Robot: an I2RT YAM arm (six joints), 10 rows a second.
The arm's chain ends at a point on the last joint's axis. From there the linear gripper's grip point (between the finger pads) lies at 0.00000 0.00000 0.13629 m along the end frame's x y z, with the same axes.
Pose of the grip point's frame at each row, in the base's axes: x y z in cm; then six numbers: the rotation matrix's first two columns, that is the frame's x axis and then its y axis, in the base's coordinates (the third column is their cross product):
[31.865 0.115 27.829 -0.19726 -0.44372 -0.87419 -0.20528 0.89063 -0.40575]
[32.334 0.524 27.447 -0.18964 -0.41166 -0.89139 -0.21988 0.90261 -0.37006]
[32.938 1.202 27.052 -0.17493 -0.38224 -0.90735 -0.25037 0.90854 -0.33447]
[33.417 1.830 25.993 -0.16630 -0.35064 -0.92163 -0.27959 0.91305 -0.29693]
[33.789 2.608 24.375 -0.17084 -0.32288 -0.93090 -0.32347 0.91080 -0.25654]
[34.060 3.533 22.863 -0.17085 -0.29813 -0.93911 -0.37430 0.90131 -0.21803]
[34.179 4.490 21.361 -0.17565 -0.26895 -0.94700 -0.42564 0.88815 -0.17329]
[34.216 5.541 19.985 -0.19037 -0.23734 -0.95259 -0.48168 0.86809 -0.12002]
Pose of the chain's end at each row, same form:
[18.800 -1.240 31.465 -0.19726 -0.44372 -0.87419 -0.20528 0.89063 -0.40575]
[19.292 -1.191 31.014 -0.18964 -0.41166 -0.89139 -0.21988 0.90261 -0.37006]
[19.960 -1.097 30.522 -0.17493 -0.38224 -0.90735 -0.25037 0.90854 -0.33447]
[20.529 -1.009 29.399 -0.16630 -0.35064 -0.92163 -0.27959 0.91305 -0.29693]
[21.105 -0.899 27.919 -0.17084 -0.32288 -0.93090 -0.32347 0.91080 -0.25654]
[21.638 -0.750 26.483 -0.17085 -0.29813 -0.93911 -0.37430 0.90131 -0.21803]
[22.081 -0.589 25.047 -0.17565 -0.26895 -0.94700 -0.42564 0.88815 -0.17329]
[22.557 -0.401 23.795 -0.19037 -0.23734 -0.95259 -0.48168 0.86809 -0.12002]

